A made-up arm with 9 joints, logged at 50 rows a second.
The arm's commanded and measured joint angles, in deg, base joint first. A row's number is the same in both.
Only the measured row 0 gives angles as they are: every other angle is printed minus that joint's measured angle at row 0.
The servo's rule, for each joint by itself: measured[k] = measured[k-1] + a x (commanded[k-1-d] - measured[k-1]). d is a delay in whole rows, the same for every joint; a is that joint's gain. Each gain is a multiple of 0.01, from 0.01 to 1. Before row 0 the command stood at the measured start. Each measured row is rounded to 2 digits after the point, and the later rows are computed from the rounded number. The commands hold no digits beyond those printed.
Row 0, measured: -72.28 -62.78 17.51 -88.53 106.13 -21.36 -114.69 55.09 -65.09
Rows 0 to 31, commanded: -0.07 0.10 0.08 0.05 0.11 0.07 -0.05 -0.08 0.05; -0.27 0.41 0.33 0.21 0.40 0.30 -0.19 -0.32 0.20; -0.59 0.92 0.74 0.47 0.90 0.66 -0.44 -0.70 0.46; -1.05 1.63 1.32 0.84 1.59 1.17 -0.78 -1.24 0.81; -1.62 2.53 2.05 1.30 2.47 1.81 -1.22 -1.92 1.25; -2.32 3.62 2.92 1.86 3.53 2.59 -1.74 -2.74 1.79; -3.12 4.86 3.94 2.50 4.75 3.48 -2.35 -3.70 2.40; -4.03 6.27 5.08 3.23 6.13 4.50 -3.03 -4.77 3.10; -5.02 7.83 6.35 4.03 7.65 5.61 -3.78 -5.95 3.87; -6.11 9.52 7.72 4.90 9.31 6.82 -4.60 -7.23 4.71; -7.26 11.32 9.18 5.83 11.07 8.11 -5.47 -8.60 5.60; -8.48 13.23 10.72 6.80 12.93 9.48 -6.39 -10.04 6.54; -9.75 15.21 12.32 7.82 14.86 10.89 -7.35 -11.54 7.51; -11.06 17.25 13.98 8.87 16.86 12.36 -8.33 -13.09 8.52; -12.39 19.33 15.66 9.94 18.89 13.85 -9.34 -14.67 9.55; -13.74 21.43 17.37 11.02 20.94 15.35 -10.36 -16.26 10.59; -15.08 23.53 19.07 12.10 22.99 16.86 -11.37 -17.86 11.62; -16.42 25.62 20.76 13.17 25.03 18.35 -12.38 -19.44 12.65; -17.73 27.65 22.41 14.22 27.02 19.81 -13.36 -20.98 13.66; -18.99 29.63 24.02 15.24 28.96 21.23 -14.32 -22.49 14.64; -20.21 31.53 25.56 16.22 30.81 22.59 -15.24 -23.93 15.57; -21.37 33.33 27.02 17.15 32.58 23.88 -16.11 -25.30 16.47; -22.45 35.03 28.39 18.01 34.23 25.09 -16.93 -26.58 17.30; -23.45 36.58 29.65 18.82 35.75 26.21 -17.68 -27.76 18.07; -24.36 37.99 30.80 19.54 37.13 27.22 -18.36 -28.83 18.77; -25.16 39.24 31.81 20.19 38.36 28.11 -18.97 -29.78 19.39; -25.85 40.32 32.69 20.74 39.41 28.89 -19.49 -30.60 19.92; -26.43 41.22 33.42 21.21 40.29 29.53 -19.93 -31.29 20.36; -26.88 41.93 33.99 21.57 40.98 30.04 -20.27 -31.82 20.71; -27.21 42.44 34.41 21.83 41.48 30.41 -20.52 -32.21 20.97; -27.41 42.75 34.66 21.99 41.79 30.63 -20.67 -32.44 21.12; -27.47 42.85 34.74 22.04 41.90 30.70 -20.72 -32.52 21.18
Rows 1 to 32, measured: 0.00 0.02 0.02 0.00 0.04 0.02 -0.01 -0.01 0.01; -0.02 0.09 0.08 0.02 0.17 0.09 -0.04 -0.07 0.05; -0.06 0.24 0.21 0.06 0.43 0.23 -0.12 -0.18 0.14; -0.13 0.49 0.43 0.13 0.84 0.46 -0.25 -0.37 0.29; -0.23 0.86 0.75 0.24 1.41 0.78 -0.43 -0.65 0.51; -0.38 1.36 1.18 0.39 2.15 1.21 -0.68 -1.03 0.80; -0.57 1.99 1.73 0.58 3.06 1.75 -1.00 -1.51 1.17; -0.81 2.76 2.40 0.82 4.13 2.41 -1.39 -2.10 1.61; -1.10 3.67 3.19 1.11 5.36 3.18 -1.84 -2.79 2.13; -1.45 4.72 4.10 1.45 6.74 4.05 -2.36 -3.59 2.72; -1.86 5.91 5.12 1.84 8.26 5.02 -2.95 -4.49 3.38; -2.32 7.23 6.24 2.29 9.89 6.09 -3.60 -5.49 4.11; -2.84 8.67 7.46 2.79 11.63 7.24 -4.31 -6.58 4.89; -3.42 10.21 8.76 3.34 13.46 8.47 -5.07 -7.75 5.72; -4.05 11.85 10.14 3.93 15.36 9.76 -5.88 -9.00 6.60; -4.73 13.57 11.59 4.57 17.31 11.10 -6.73 -10.31 7.52; -5.45 15.36 13.09 5.25 19.30 12.48 -7.61 -11.67 8.46; -6.22 17.21 14.62 5.96 21.31 13.89 -8.52 -13.07 9.42; -7.03 19.09 16.18 6.70 23.31 15.31 -9.44 -14.49 10.40; -7.87 20.99 17.75 7.47 25.29 16.73 -10.37 -15.93 11.38; -8.73 22.89 19.31 8.26 27.22 18.14 -11.30 -17.37 12.34; -9.61 24.77 20.85 9.06 29.10 19.52 -12.21 -18.80 13.29; -10.51 26.62 22.36 9.87 30.90 20.86 -13.11 -20.20 14.21; -11.42 28.41 23.82 10.68 32.60 22.14 -13.98 -21.56 15.10; -12.33 30.13 25.22 11.48 34.19 23.36 -14.81 -22.87 15.94; -13.23 31.77 26.54 12.26 35.65 24.50 -15.60 -24.11 16.73; -14.11 33.31 27.77 13.02 36.97 25.55 -16.34 -25.28 17.46; -14.97 34.73 28.90 13.76 38.13 26.51 -17.02 -26.36 18.13; -15.80 36.03 29.92 14.46 39.13 27.36 -17.64 -27.34 18.72; -16.60 37.18 30.82 15.12 39.95 28.09 -18.19 -28.22 19.24; -17.36 38.18 31.59 15.74 40.59 28.70 -18.66 -28.98 19.67; -18.07 39.02 32.22 16.31 41.05 29.18 -19.05 -29.62 20.02
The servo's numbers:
d 0
a 0.07 0.18 0.20 0.09 0.35 0.24 0.19 0.18 0.23

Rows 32 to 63, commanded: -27.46 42.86 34.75 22.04 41.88 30.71 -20.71 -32.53 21.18; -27.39 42.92 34.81 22.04 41.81 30.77 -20.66 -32.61 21.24; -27.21 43.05 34.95 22.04 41.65 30.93 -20.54 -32.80 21.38; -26.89 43.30 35.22 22.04 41.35 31.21 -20.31 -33.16 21.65; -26.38 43.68 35.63 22.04 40.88 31.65 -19.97 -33.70 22.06; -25.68 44.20 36.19 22.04 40.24 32.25 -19.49 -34.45 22.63; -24.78 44.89 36.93 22.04 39.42 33.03 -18.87 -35.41 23.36; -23.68 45.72 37.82 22.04 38.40 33.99 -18.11 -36.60 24.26; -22.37 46.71 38.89 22.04 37.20 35.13 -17.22 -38.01 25.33; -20.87 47.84 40.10 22.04 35.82 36.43 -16.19 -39.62 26.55; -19.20 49.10 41.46 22.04 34.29 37.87 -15.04 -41.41 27.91; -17.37 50.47 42.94 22.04 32.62 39.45 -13.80 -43.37 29.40; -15.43 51.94 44.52 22.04 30.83 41.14 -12.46 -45.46 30.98; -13.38 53.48 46.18 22.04 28.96 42.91 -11.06 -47.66 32.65; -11.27 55.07 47.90 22.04 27.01 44.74 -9.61 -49.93 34.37; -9.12 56.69 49.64 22.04 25.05 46.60 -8.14 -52.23 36.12; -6.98 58.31 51.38 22.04 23.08 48.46 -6.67 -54.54 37.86; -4.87 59.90 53.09 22.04 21.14 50.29 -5.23 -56.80 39.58; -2.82 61.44 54.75 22.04 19.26 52.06 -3.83 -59.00 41.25; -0.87 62.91 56.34 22.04 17.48 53.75 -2.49 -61.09 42.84; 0.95 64.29 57.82 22.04 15.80 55.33 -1.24 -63.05 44.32; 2.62 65.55 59.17 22.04 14.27 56.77 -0.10 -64.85 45.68; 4.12 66.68 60.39 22.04 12.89 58.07 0.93 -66.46 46.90; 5.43 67.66 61.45 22.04 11.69 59.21 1.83 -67.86 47.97; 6.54 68.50 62.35 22.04 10.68 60.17 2.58 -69.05 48.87; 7.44 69.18 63.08 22.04 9.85 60.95 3.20 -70.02 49.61; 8.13 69.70 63.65 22.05 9.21 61.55 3.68 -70.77 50.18; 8.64 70.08 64.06 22.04 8.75 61.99 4.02 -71.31 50.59; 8.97 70.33 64.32 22.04 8.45 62.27 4.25 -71.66 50.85; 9.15 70.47 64.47 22.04 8.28 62.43 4.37 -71.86 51.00; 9.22 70.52 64.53 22.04 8.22 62.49 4.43 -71.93 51.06; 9.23 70.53 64.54 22.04 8.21 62.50 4.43 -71.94 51.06
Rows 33 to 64, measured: -18.73 39.71 32.73 16.83 41.34 29.55 -19.37 -30.14 20.29; -19.34 40.29 33.15 17.30 41.50 29.84 -19.62 -30.58 20.51; -19.89 40.79 33.51 17.73 41.55 30.10 -19.79 -30.98 20.71; -20.38 41.24 33.85 18.12 41.48 30.37 -19.89 -31.37 20.93; -20.80 41.68 34.21 18.47 41.27 30.68 -19.91 -31.79 21.19; -21.14 42.13 34.61 18.79 40.91 31.06 -19.83 -32.27 21.52; -21.39 42.63 35.07 19.08 40.39 31.53 -19.65 -32.84 21.94; -21.55 43.19 35.62 19.35 39.69 32.12 -19.36 -33.52 22.47; -21.61 43.82 36.27 19.59 38.82 32.84 -18.95 -34.33 23.13; -21.56 44.54 37.04 19.81 37.77 33.70 -18.43 -35.28 23.92; -21.39 45.36 37.92 20.01 36.55 34.70 -17.79 -36.38 24.84; -21.11 46.28 38.92 20.19 35.17 35.84 -17.03 -37.64 25.89; -20.71 47.30 40.04 20.36 33.65 37.11 -16.16 -39.05 27.06; -20.20 48.41 41.27 20.51 32.01 38.50 -15.19 -40.60 28.35; -19.57 49.61 42.60 20.65 30.26 40.00 -14.13 -42.28 29.73; -18.84 50.88 44.01 20.78 28.44 41.58 -12.99 -44.07 31.20; -18.01 52.22 45.48 20.89 26.56 43.23 -11.79 -45.95 32.73; -17.09 53.60 47.00 20.99 24.66 44.92 -10.54 -47.90 34.31; -16.09 55.01 48.55 21.08 22.77 46.63 -9.27 -49.90 35.91; -15.02 56.43 50.11 21.17 20.92 48.34 -7.98 -51.91 37.50; -13.90 57.84 51.65 21.25 19.13 50.02 -6.70 -53.92 39.07; -12.74 59.23 53.15 21.32 17.43 51.64 -5.45 -55.89 40.59; -11.56 60.57 54.60 21.38 15.84 53.18 -4.24 -57.79 42.04; -10.37 61.85 55.97 21.44 14.39 54.63 -3.09 -59.60 43.40; -9.19 63.05 57.25 21.49 13.09 55.96 -2.01 -61.30 44.66; -8.03 64.15 58.42 21.54 11.96 57.16 -1.02 -62.87 45.80; -6.90 65.15 59.47 21.59 11.00 58.21 -0.13 -64.29 46.81; -5.81 66.04 60.39 21.63 10.21 59.12 0.66 -65.55 47.68; -4.78 66.81 61.18 21.67 9.59 59.88 1.34 -66.65 48.41; -3.80 67.47 61.84 21.70 9.13 60.49 1.92 -67.59 49.01; -2.89 68.02 62.38 21.73 8.81 60.97 2.40 -68.37 49.48; -2.04 68.47 62.81 21.76 8.60 61.34 2.79 -69.01 49.84
